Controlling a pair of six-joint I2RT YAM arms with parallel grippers.
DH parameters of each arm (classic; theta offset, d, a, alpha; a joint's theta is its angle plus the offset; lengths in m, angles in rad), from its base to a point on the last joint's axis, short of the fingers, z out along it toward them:
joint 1: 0 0.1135 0.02 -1.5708
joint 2: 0 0 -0.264 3.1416
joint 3: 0.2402 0 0.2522 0
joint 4: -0.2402 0 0.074 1.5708
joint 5: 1.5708 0 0 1.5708
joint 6: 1.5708 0.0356 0 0
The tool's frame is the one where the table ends.
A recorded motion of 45 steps. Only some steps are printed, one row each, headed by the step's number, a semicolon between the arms.
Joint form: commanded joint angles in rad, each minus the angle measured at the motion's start. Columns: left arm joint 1, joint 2, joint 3, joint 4, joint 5, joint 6; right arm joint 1, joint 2, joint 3, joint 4, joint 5, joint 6.
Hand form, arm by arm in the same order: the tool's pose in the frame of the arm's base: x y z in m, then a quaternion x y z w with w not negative. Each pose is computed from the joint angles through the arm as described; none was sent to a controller.
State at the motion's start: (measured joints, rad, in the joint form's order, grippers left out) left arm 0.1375 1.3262 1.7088 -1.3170 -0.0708 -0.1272; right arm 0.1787 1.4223 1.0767 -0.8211 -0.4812 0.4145
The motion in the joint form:
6: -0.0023 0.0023 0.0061 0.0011 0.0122 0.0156; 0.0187 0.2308 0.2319 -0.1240 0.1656 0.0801
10: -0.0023 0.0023 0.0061 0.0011 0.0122 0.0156; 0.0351 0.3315 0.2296 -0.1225 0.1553 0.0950
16: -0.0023 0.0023 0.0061 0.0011 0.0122 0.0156; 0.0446 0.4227 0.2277 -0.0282 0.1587 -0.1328
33: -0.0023 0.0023 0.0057 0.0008 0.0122 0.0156; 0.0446 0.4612 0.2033 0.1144 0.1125 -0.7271
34: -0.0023 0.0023 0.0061 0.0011 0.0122 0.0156; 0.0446 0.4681 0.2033 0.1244 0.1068 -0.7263
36: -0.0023 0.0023 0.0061 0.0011 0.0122 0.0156; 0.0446 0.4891 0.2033 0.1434 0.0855 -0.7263
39: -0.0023 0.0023 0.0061 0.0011 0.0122 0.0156; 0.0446 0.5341 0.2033 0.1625 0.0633 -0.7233
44: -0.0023 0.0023 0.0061 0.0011 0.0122 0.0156; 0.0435 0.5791 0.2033 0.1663 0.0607 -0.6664
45: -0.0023 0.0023 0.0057 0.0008 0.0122 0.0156; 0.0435 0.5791 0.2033 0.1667 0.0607 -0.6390
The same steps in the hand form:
6: 0.2241 0.0326 0.4299 -0.12592 0.94027 0.03152 0.31470; 0.3140 0.0741 0.2467 0.12300 0.97031 0.19331 0.07743
10: 0.2241 0.0326 0.4299 -0.12592 0.94027 0.03152 0.31470; 0.3241 0.0820 0.2152 0.13038 0.97419 0.18245 0.02565
16: 0.2241 0.0326 0.4299 -0.12592 0.94027 0.03152 0.31470; 0.3405 0.0889 0.1870 0.01421 0.98300 0.17709 0.04638
33: 0.2241 0.0326 0.4298 -0.12592 0.94039 0.03151 0.31437; 0.3527 0.0932 0.1715 -0.28102 0.93364 0.17587 0.13572
34: 0.2241 0.0326 0.4299 -0.12592 0.94027 0.03152 0.31470; 0.3540 0.0937 0.1695 -0.28109 0.93288 0.17859 0.13721
36: 0.2241 0.0326 0.4299 -0.12592 0.94027 0.03152 0.31470; 0.3568 0.0951 0.1630 -0.28172 0.93075 0.18903 0.13643
39: 0.2241 0.0326 0.4299 -0.12592 0.94027 0.03152 0.31470; 0.3603 0.0966 0.1480 -0.27895 0.93087 0.20088 0.12377
44: 0.2241 0.0326 0.4299 -0.12592 0.94027 0.03152 0.31470; 0.3619 0.0967 0.1322 -0.24828 0.94137 0.20628 0.09808
45: 0.2241 0.0326 0.4298 -0.12592 0.94039 0.03151 0.31437; 0.3620 0.0967 0.1322 -0.23540 0.94466 0.20760 0.09544

